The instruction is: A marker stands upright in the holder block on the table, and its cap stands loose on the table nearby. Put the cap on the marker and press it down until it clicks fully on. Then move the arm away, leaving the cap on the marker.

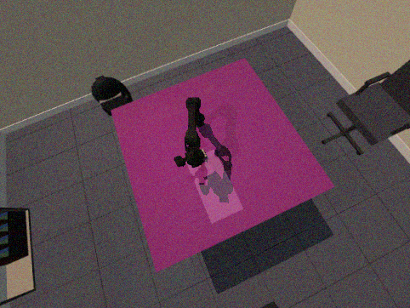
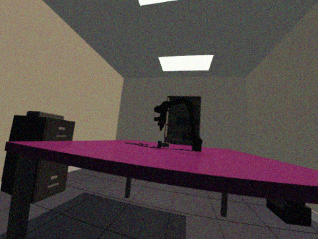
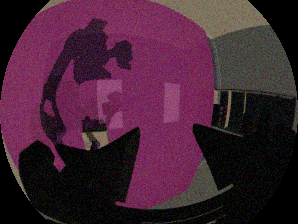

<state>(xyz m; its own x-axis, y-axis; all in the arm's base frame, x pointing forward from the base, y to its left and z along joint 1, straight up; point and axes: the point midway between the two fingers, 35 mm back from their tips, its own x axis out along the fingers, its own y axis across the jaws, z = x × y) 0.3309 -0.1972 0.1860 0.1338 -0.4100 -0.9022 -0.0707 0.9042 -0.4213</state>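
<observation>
Now: gripper tip 140 mm above the holder block, 110 mm to the right of it and 70 mm past it.
</observation>
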